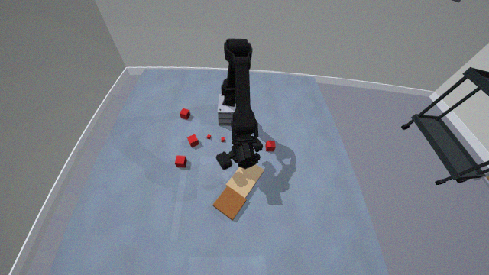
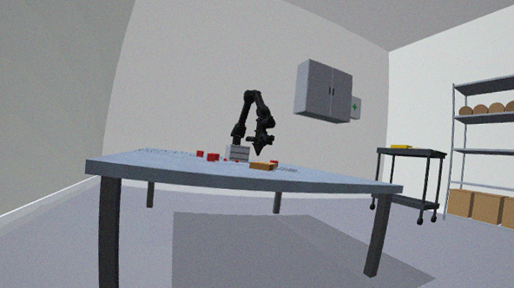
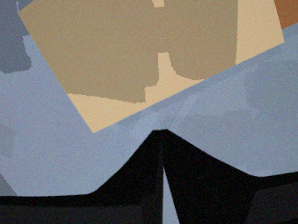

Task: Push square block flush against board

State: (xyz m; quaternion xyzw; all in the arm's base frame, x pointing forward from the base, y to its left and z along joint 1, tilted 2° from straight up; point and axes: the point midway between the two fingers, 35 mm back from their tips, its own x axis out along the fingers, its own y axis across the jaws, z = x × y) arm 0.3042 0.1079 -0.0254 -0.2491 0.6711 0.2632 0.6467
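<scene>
Now: the tan board 5 cm ahead of my gripper tip, 4 cm to the left of it and 5 cm below it. From my gripper tip the other things lie so: orange-brown square block: 17 cm ahead, 5 cm below.
</scene>
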